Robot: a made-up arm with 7 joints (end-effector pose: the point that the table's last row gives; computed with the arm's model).
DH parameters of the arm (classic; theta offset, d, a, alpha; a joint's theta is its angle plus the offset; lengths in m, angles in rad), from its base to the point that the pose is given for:
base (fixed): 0 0 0 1.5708
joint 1: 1.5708 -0.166 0 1.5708
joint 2: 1.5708 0 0 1.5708
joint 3: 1.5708 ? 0 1.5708
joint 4: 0 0 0 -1.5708
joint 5: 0 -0.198 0 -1.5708
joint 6: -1.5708 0 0 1.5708
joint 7: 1.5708 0 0 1.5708
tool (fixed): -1.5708 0 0 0
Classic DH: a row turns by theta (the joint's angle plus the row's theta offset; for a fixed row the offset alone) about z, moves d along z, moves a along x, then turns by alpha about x.
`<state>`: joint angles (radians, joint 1 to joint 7).
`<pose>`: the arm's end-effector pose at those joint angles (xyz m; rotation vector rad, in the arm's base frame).
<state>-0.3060 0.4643 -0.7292 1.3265 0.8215 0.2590 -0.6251</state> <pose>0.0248 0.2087 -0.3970 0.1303 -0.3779 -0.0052</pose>
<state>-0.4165 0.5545 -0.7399 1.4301 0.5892 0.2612 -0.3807</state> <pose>-0.0095 0.2278 -0.3794 -0.0297 -0.4188 -0.2924</pose>
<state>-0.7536 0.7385 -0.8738 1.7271 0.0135 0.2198 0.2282</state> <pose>-0.1152 0.2383 -0.3063 -0.6715 -0.2423 -1.0131</pose>
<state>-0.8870 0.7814 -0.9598 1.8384 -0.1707 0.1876 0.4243</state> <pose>-0.1541 0.2315 -0.2669 -0.9775 -0.1386 -1.1966</pose>
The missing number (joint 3, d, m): -0.303
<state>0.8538 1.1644 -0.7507 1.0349 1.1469 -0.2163 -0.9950</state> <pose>0.2826 0.4913 -0.0812 1.0106 -1.5971 0.9412</pose>
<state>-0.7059 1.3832 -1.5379 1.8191 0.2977 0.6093 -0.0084</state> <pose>-0.1482 0.3801 -0.1836 -0.4195 0.8105 -1.2736</pose>
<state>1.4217 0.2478 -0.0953 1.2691 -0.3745 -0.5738 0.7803</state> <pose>0.3792 0.2373 0.1334 0.8198 -2.4781 -1.5524</pose>
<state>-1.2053 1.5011 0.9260 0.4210 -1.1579 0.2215 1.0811</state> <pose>0.0462 0.6530 -0.0344 0.6880 1.3188 -0.5356</pose>
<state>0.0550 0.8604 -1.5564 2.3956 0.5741 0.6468 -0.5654</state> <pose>0.0132 0.1978 -0.2042 -0.5086 -0.6049 -1.0117</pose>
